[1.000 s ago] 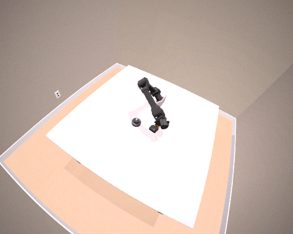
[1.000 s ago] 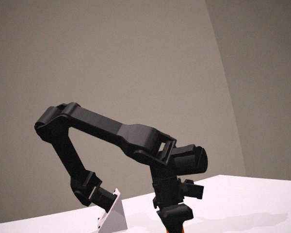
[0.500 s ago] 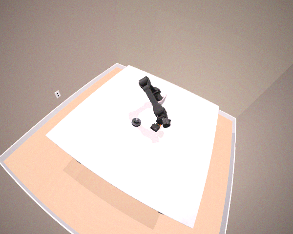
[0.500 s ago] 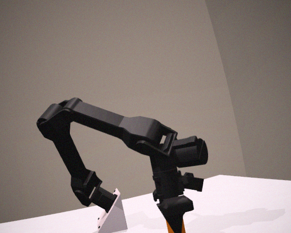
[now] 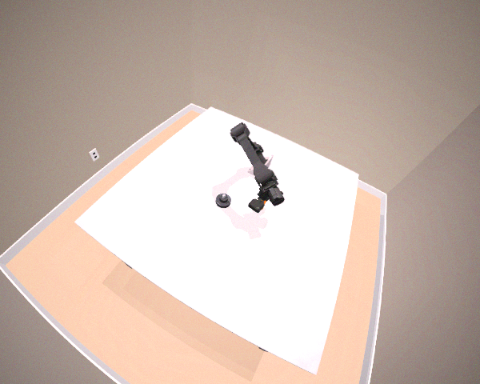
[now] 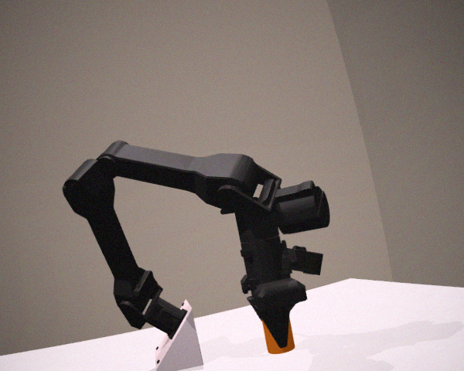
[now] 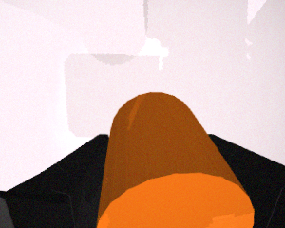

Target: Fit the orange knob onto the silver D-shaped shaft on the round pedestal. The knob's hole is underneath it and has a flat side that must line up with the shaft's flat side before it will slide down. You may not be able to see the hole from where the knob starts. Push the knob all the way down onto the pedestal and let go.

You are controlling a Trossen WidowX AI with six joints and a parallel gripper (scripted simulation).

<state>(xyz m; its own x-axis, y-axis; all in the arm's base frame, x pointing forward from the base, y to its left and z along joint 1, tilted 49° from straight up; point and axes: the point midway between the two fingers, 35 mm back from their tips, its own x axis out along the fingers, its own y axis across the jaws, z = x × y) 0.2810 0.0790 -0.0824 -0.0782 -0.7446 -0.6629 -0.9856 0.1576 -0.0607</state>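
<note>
The pedestal with silver shaft lies 190 mm to the right of my gripper tip, 40 mm below it and 40 mm ahead of it. Also, from my gripper tip: orange knob 30 mm above.
</note>
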